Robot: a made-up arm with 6 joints.
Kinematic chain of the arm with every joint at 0, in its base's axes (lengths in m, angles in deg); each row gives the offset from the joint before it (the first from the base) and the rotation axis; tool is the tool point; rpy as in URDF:
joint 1: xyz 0 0 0.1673 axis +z
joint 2: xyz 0 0 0 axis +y
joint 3: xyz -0.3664 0 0.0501 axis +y
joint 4: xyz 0.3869 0 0.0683 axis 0.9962 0 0.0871
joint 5: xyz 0 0 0 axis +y
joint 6: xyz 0.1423 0 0.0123 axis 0.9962 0 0.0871
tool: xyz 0 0 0 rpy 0 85 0
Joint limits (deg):
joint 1: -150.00..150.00
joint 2: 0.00..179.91
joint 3: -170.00..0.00
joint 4: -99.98..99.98
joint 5: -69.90..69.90
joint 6: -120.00..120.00
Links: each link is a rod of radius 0.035 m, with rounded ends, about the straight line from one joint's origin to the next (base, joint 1, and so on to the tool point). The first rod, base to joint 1, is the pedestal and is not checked.
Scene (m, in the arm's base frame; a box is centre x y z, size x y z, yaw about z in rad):
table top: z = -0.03
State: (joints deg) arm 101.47 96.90 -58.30 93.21 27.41 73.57
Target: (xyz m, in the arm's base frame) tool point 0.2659 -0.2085 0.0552
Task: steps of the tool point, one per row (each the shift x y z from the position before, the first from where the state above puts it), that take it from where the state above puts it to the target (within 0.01 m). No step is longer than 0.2 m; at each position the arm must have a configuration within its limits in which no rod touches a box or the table.
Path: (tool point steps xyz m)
1: 0.1477 0.0139 -0.0329
2: 0.1423 -0.0294 -0.0317
3: 0.1243 -0.0684 -0.0296
4: 0.0955 -0.0992 -0.0275
5: 0.0592 -0.1189 -0.0249
6: 0.0197 -0.1263 -0.0220
7: -0.0189 -0.1208 -0.0188
8: -0.0526 -0.1038 -0.0155
9: -0.0782 -0.0779 -0.0119

